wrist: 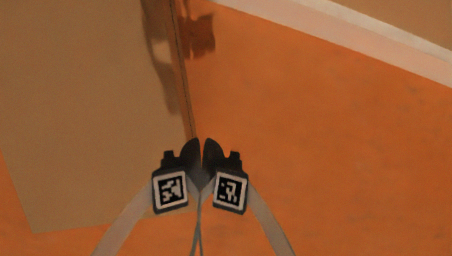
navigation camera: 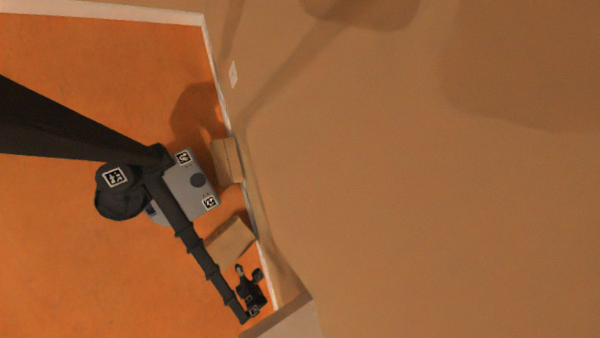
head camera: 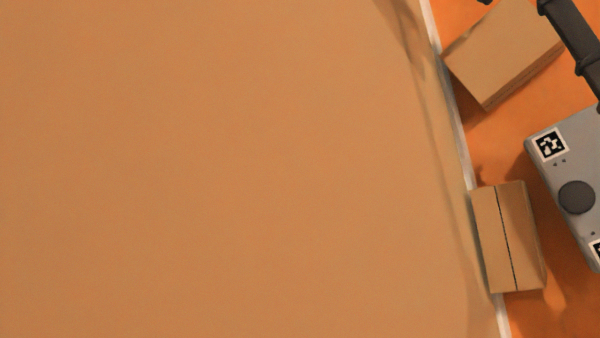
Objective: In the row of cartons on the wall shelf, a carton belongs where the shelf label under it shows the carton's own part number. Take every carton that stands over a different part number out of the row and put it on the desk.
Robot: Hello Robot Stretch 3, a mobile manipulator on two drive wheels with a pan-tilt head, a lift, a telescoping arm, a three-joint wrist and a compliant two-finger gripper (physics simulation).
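Frame: origin at the robot's base, x ahead, y left, z up, level; millimetres.
Seen in the pictures: gripper, fingertip midpoint: (wrist: pixel 202 156) (navigation camera: pixel 238 266); robot's base, link origin: (navigation camera: pixel 197 179) (head camera: pixel 575 196).
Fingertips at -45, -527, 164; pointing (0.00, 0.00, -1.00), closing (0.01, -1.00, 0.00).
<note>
Pixels of each thing's middle, then the offset from my fingertips to it, as dx, dy, dz. Level surfaces: height alone.
- large plain brown box, body centre: (wrist: pixel 107 98) (head camera: pixel 500 52) (navigation camera: pixel 230 241) +31, +113, -103
- pale surface with a brown edge, surface height: dz +542
- second brown box, body centre: (head camera: pixel 509 234) (navigation camera: pixel 226 162) +223, +548, -73
The wall shelf, its labels and the row of cartons do not show in these views, and no part number is readable. My gripper (navigation camera: pixel 239 268) (wrist: pixel 202 156) is shut, with its fingertips almost touching and nothing seen between them. In the wrist view it is in front of the edge of a large plain brown box (head camera: pixel 502 52) (navigation camera: pixel 230 242) (wrist: pixel 85 110) that lies on the floor; in the navigation view it is beside this box, near the wall. A pale surface with a brown edge (navigation camera: pixel 295 320) shows at the bottom of the navigation view; I cannot tell whether it is the desk.
A second brown box (head camera: pixel 517 240) (navigation camera: pixel 227 161) with a dark seam is on the floor against the wall's white baseboard (head camera: pixel 457 122) (navigation camera: pixel 218 90). My grey base (head camera: pixel 565 150) (navigation camera: pixel 185 185) is close beside it. My extended arm (navigation camera: pixel 212 270) passes next to the first box.
</note>
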